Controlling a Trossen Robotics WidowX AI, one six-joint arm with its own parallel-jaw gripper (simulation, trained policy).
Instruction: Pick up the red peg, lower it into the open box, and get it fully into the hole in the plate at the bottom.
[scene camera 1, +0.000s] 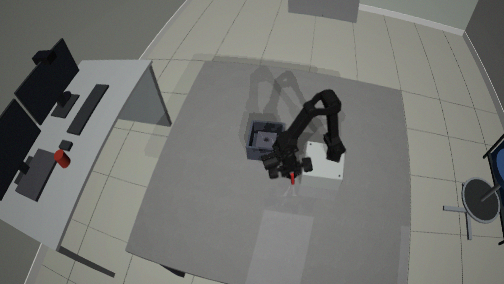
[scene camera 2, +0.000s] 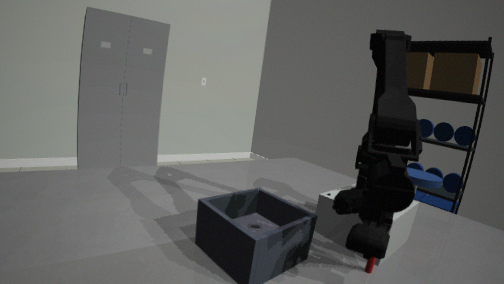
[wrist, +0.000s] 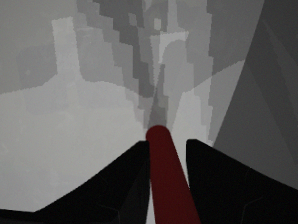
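I see my gripper (scene camera 2: 367, 255), and the wrist view gives me the gripper (wrist: 167, 150) too. There is also a dark box (scene camera 1: 253, 153), though in the wrist view the box is out of frame.
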